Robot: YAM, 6 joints.
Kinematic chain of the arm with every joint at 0, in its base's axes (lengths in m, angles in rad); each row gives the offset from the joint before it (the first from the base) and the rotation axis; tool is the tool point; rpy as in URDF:
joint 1: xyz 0 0 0.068 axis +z
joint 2: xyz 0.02 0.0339 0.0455 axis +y
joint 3: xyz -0.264 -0.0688 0 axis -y
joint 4: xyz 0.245 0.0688 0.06 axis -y
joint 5: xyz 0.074 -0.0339 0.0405 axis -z
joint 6: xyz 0.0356 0 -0.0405 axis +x
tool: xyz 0 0 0 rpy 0 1.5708 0
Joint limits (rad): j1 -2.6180..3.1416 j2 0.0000..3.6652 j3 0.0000..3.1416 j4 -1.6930..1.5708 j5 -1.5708..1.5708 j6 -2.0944..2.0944
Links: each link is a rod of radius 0.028 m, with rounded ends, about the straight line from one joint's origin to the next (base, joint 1, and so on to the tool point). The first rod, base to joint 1, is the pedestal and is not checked.
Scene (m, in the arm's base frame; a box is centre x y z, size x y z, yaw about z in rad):
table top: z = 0
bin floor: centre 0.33 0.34 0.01 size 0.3 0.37 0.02 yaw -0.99
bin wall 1: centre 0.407 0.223 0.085 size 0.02 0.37 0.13 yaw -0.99
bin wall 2: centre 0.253 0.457 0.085 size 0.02 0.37 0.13 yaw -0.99
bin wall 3: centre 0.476 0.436 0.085 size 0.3 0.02 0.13 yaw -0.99
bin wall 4: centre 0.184 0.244 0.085 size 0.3 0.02 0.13 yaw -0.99
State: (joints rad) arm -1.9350 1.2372 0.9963 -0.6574 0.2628 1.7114
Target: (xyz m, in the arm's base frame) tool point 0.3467 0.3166 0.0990
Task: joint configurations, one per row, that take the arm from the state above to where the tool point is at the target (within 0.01 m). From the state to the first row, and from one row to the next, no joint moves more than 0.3 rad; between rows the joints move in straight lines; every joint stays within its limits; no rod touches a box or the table.
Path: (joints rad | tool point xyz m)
1: -1.6373 1.3211 1.0690 -0.6128 0.2394 1.7114 | -0.0269 -0.2763 0.2837
2: -1.3397 1.4050 1.1417 -0.5683 0.2161 1.7114 | 0.0617 -0.2956 0.2877
3: -1.0420 1.4889 1.2144 -0.5237 0.1927 1.7114 | 0.1588 -0.2854 0.2899
4: -0.7443 1.5728 1.2872 -0.4791 0.1693 1.7114 | 0.2543 -0.2424 0.2905
5: -0.4467 1.6567 1.3599 -0.4345 0.1460 1.7114 | 0.3367 -0.1670 0.2893
6: -0.1490 1.7406 1.4326 -0.3900 0.1226 1.7114 | 0.3950 -0.0637 0.2863
7: 0.1487 1.8245 1.5053 -0.3454 0.0992 1.7114 | 0.4197 0.0593 0.2816
8: 0.4464 1.9084 1.5780 -0.3008 0.0759 1.7114 | 0.4044 0.1906 0.2753
9: 0.7440 1.9923 1.6507 -0.2562 0.0525 1.7114 | 0.3467 0.3166 0.2672
10: 0.7439 2.2765 1.5302 -0.2702 0.0514 1.7114 | 0.3467 0.3166 0.0990

